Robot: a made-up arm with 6 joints. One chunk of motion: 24 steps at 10 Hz.
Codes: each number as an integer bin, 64 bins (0 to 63) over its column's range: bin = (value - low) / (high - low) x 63, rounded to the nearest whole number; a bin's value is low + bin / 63 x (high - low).
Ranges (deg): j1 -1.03..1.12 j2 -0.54..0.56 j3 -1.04..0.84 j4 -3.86..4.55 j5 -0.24..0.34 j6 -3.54..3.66
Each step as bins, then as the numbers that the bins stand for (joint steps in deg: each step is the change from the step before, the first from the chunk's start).
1 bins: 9 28 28 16 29 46
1 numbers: -0.723 -0.051 -0.204 -1.724 0.027 1.717
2 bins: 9 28 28 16 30 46
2 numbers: -0.723 -0.051 -0.204 -1.724 0.036 1.717
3 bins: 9 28 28 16 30 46
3 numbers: -0.723 -0.051 -0.204 -1.724 0.036 1.717
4 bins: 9 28 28 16 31 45
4 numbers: -0.723 -0.051 -0.204 -1.724 0.045 1.603
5 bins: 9 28 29 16 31 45
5 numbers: -0.723 -0.051 -0.175 -1.724 0.045 1.603
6 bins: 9 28 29 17 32 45
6 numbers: -0.723 -0.051 -0.175 -1.591 0.055 1.603
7 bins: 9 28 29 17 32 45
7 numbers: -0.723 -0.051 -0.175 -1.591 0.055 1.603
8 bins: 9 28 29 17 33 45
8 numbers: -0.723 -0.051 -0.175 -1.591 0.064 1.603
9 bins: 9 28 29 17 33 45
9 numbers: -0.723 -0.051 -0.175 -1.591 0.064 1.603
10 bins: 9 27 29 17 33 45
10 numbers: -0.723 -0.069 -0.175 -1.591 0.064 1.603
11 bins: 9 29 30 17 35 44
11 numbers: -0.723 -0.034 -0.145 -1.591 0.082 1.489
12 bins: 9 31 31 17 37 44
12 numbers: -0.723 0.001 -0.115 -1.591 0.101 1.489
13 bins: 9 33 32 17 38 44
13 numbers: -0.723 0.036 -0.085 -1.591 0.110 1.489
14 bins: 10 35 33 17 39 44
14 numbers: -0.689 0.071 -0.055 -1.591 0.119 1.489
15 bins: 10 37 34 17 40 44
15 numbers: -0.689 0.106 -0.025 -1.591 0.128 1.489
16 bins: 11 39 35 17 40 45
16 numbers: -0.655 0.141 0.004 -1.591 0.128 1.603
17 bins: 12 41 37 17 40 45
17 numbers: -0.620 0.176 0.064 -1.591 0.128 1.603
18 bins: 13 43 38 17 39 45
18 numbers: -0.586 0.211 0.094 -1.591 0.119 1.603
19 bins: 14 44 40 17 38 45
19 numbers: -0.552 0.228 0.154 -1.591 0.110 1.603
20 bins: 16 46 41 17 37 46
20 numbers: -0.484 0.263 0.183 -1.591 0.101 1.717
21 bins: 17 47 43 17 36 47
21 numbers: -0.450 0.281 0.243 -1.591 0.091 1.831
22 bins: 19 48 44 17 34 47
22 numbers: -0.382 0.298 0.273 -1.591 0.073 1.831
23 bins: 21 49 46 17 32 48
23 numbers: -0.313 0.316 0.333 -1.591 0.055 1.946
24 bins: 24 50 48 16 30 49
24 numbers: -0.211 0.333 0.392 -1.724 0.036 2.060
